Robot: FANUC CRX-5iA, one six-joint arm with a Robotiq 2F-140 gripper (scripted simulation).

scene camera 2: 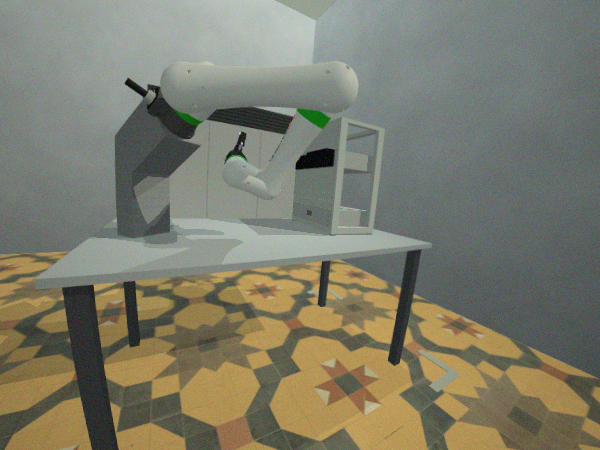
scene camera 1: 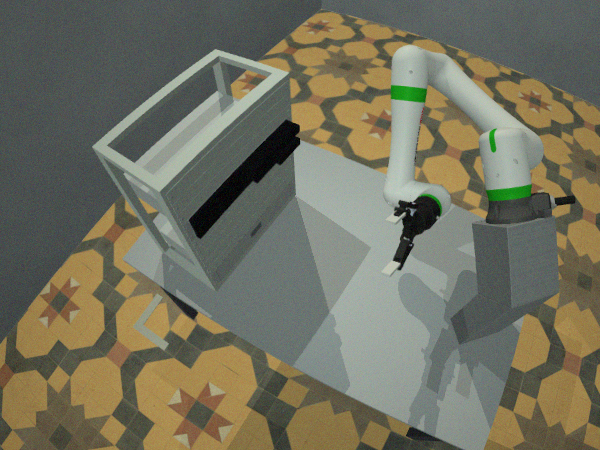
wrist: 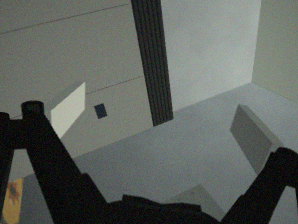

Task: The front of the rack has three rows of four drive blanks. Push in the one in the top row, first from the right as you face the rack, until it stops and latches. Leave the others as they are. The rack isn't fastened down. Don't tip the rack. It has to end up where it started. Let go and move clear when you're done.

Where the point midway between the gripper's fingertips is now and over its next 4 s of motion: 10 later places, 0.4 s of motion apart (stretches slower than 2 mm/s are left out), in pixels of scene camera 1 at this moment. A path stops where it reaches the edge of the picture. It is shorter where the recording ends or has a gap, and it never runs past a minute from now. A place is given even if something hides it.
The gripper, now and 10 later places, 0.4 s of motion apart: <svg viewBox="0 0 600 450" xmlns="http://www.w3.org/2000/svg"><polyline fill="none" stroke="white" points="387,249 369,231 349,212 333,197 322,186 316,180 315,177 316,176 318,176 320,176 322,176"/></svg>
